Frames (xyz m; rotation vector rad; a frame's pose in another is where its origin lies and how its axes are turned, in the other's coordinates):
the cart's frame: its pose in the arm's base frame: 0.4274 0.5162 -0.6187 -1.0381 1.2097 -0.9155
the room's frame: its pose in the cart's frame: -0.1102 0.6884 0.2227 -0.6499 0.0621 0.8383
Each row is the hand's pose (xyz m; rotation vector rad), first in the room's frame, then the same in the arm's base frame.
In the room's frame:
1: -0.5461 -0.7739 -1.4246 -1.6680 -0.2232 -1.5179
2: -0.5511 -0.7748 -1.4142 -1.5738 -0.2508 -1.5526
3: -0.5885 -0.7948 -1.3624 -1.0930 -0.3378 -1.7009
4: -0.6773 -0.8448 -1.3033 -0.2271 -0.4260 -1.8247
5: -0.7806 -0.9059 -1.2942 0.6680 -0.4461 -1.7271
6: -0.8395 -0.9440 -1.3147 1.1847 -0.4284 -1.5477
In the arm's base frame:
1: 0.1028 -0.1023 0.0824 -2.8746 0.0947 0.7374
2: 0.1124 -0.0958 0.0823 -2.8337 0.1016 0.6367
3: 0.1719 -0.0689 0.0971 -2.6160 0.1420 0.1461
4: 0.2650 -0.0357 0.1611 -2.1067 0.1830 -0.5998
5: 0.3288 -0.0261 0.2627 -1.4316 0.2309 -1.1937
6: 0.3471 -0.0345 0.3330 -0.9671 0.2680 -1.4564

